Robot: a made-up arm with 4 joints.
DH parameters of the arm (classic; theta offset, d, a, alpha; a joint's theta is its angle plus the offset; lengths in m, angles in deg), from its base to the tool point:
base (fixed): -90 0.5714 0.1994 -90
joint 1: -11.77 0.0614 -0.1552 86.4
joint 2: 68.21 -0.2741 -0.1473 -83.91
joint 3: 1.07 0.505 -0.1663 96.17
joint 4: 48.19 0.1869 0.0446 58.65
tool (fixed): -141.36 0.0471 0 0
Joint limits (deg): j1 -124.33..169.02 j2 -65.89..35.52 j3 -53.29..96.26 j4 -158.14..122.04
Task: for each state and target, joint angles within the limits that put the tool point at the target. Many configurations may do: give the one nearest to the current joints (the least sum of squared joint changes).
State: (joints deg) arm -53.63 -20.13 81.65 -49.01
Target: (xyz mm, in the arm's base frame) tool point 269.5 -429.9 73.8
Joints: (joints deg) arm -89.12 0.61 92.18 -46.52
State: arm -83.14 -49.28 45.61 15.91
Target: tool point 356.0 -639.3 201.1
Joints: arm -117.06 -7.48 86.86 33.66
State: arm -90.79 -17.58 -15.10 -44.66
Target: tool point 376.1 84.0 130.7
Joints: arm -42.39 -48.23 5.98 -40.74
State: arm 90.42 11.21 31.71 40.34
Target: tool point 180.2 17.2 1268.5
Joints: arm 85.55 -19.66 -2.37 56.55
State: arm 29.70 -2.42 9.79 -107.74
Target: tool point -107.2 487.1 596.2
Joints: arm 19.15 -3.64 -14.38 -115.45
